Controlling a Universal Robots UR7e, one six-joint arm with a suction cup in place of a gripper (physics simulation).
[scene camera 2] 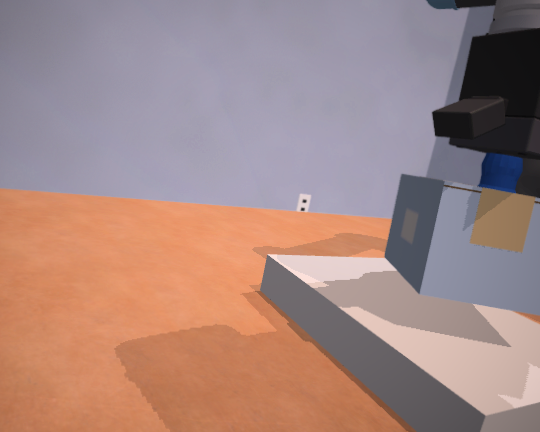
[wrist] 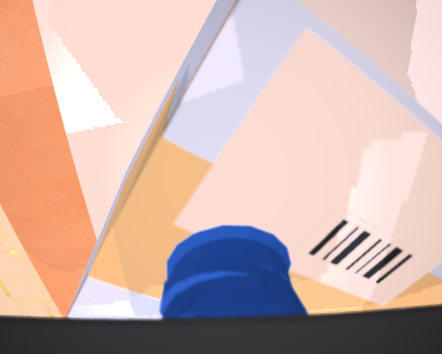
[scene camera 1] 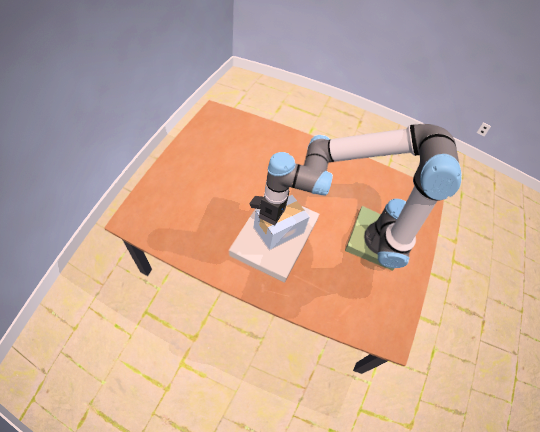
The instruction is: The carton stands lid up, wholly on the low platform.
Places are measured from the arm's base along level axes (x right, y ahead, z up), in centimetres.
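Pixels of known places: hand, its tool point: (scene camera 2: 493, 203) (wrist: 215, 230).
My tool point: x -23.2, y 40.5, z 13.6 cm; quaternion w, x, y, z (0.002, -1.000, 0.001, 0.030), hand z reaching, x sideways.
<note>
For each thing: its top centre in the pictures, then the offset to it from my tool point. "spot": a spot on its surface instead. Level surfaces: height alone.
- pale blue carton, centre of its top: (wrist: 346, 323) (scene camera 2: 478, 180) (scene camera 1: 282, 213) dy -2.4, dx +4.2, dz +1.6 cm
- low white platform, centre of its top: (wrist: 282, 121) (scene camera 2: 431, 307) (scene camera 1: 276, 231) dy -1.0, dx +4.4, dz -12.7 cm
- barcode label, centre of its top: (wrist: 366, 223) dy +1.6, dx +3.7, dz +1.4 cm
- platform top, a spot on its surface: (wrist: 97, 70) spot: dy +2.2, dx -8.3, dz -12.7 cm
- orange table, height of its surface: dz -17.5 cm
The pale blue carton (scene camera 1: 287, 231) (scene camera 2: 441, 249) stands on the low white platform (scene camera 1: 260, 253) (scene camera 2: 354, 330), toward its far side. Its lid faces up, with tan tape and a barcode label (wrist: 290, 140). In scene camera 2 its bottom edge meets the platform top. My blue suction cup (scene camera 1: 271, 216) (wrist: 228, 260) presses down on the taped part of the lid and holds the carton. In the wrist view the platform top (wrist: 97, 70) shows beside the carton's edge.
The platform lies in the middle of the orange table (scene camera 1: 204, 163) (scene camera 2: 161, 279). The arm's base stands on a green pad (scene camera 1: 359, 237) to the right. A wall outlet (scene camera 2: 303, 202) shows on the far wall.
</note>
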